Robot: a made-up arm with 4 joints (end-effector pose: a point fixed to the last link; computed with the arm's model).
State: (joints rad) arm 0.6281 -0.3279 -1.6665 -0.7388
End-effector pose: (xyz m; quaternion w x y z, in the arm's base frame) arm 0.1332 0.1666 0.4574 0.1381 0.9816 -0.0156 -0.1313
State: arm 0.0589 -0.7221 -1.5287 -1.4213
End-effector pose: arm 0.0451 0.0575 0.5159 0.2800 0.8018 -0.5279 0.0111
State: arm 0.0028 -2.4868 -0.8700 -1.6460
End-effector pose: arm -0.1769 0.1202 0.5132 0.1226 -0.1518 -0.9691 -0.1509
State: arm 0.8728 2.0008 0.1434 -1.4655
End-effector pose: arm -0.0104 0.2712 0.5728 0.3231 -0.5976 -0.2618 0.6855
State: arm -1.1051 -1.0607 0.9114 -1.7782
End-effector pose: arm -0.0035 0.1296 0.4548 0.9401 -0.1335 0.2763 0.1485
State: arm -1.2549 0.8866 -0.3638 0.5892
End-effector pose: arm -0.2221 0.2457 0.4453 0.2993 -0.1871 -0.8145 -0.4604
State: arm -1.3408 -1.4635 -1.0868 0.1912
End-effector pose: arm -0.0887 0.0634 0.5072 0.2585 -0.5003 0.2388 -0.7911
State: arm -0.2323 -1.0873 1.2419 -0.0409
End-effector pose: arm -0.0651 0.0245 0.5004 0.5459 0.0761 0.5707 -0.6087
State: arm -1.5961 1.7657 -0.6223 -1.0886
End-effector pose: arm -0.1161 0.2990 0.3295 0.1593 0.5663 0.5784 0.5651
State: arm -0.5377 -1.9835 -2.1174 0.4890
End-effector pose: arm -0.0032 0.0920 0.4636 0.0778 -0.9660 0.1901 -0.1572
